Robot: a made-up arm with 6 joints.
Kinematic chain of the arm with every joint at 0, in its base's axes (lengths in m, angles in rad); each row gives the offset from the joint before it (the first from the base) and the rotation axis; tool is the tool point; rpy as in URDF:
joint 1: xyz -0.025 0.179 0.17 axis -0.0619 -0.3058 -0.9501
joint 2: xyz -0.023 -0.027 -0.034 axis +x
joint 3: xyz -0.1 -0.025 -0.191 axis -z
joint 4: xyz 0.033 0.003 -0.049 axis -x
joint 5: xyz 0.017 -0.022 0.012 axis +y
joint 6: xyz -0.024 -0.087 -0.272 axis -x
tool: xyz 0.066 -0.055 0.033 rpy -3.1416 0 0
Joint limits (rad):
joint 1: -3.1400..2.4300
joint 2: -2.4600..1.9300
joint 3: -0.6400..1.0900
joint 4: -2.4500..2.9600
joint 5: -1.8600..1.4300
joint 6: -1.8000..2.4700
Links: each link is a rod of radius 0.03 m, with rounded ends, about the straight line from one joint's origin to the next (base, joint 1, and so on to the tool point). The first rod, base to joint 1, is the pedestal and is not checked.
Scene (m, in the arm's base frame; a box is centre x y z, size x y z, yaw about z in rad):
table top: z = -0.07
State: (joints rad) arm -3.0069 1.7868 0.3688 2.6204 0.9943 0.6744
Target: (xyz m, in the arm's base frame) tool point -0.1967 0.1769 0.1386
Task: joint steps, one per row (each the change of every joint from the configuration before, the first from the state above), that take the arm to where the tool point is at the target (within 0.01 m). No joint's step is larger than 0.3 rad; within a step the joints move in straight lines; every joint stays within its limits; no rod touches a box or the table.
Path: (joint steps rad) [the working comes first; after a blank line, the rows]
Joints at the target: -2.5282 1.7163 0.6202 2.9600 -0.7444 0.3366
Straight joint move there: clear.

1: 0.0798 -0.0117 0.0419 0.0566 -0.2898 -0.0563
2: 0.0798 -0.0118 0.0419 0.0566 -0.2898 -0.0563
3: 0.0798 -0.0117 0.0419 0.0566 -0.2897 -0.0563
4: 0.0797 -0.0118 0.0419 0.0566 -0.2898 -0.0563
5: 0.0798 -0.0117 0.0419 0.0566 -0.2898 -0.0563
6: 0.0798 -0.0118 0.0419 0.0566 -0.2898 -0.0563

